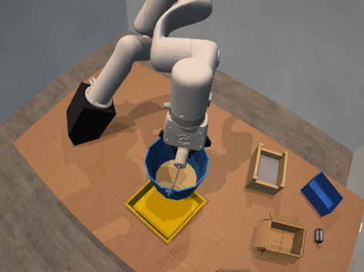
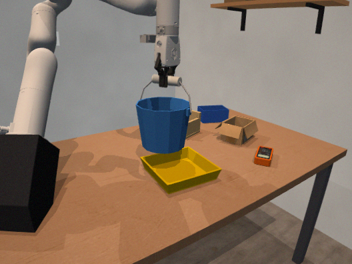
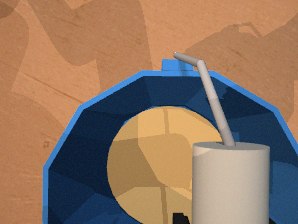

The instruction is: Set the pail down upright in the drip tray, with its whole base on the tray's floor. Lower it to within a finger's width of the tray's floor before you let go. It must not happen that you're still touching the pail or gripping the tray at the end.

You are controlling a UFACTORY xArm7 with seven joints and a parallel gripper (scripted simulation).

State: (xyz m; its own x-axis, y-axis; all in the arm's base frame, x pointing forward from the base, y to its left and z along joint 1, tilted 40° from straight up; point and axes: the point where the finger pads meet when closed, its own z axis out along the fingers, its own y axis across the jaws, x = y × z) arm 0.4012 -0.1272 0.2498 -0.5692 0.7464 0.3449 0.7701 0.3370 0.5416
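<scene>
The blue pail is 1 cm behind my hand, 1 cm to the right of it and 10 cm below it. From my hand the other things lie so: wooden crate: 20 cm ahead, 31 cm to the left, 28 cm below; orange multimeter: 40 cm ahead, 11 cm to the right, 31 cm below; yellow drip tray: 2 cm ahead, 9 cm to the right, 31 cm below.
</scene>
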